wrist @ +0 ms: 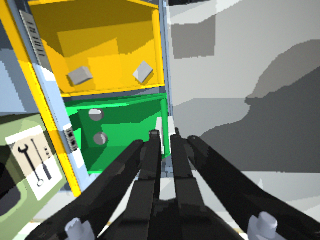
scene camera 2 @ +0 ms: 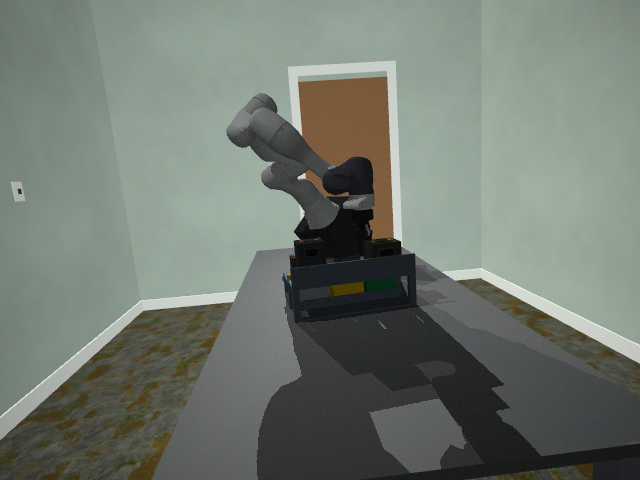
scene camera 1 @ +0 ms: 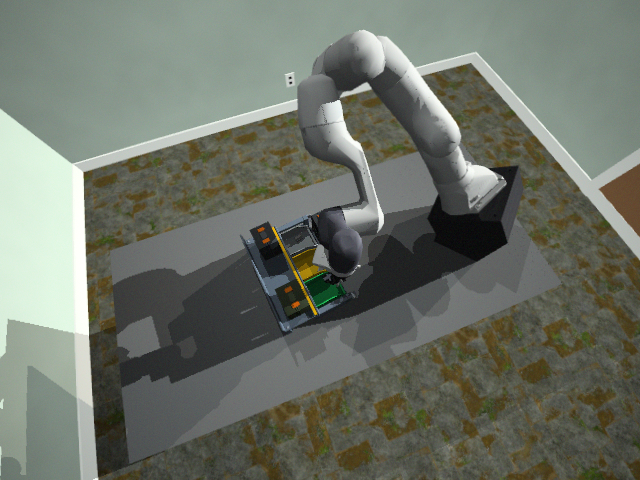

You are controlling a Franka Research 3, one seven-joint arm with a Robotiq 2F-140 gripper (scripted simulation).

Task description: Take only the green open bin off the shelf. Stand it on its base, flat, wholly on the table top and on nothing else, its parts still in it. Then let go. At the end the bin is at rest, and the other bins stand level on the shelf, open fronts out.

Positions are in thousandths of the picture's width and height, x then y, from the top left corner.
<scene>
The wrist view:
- my gripper: 517,519
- green open bin: 395,494
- yellow bin: 352,198
</scene>
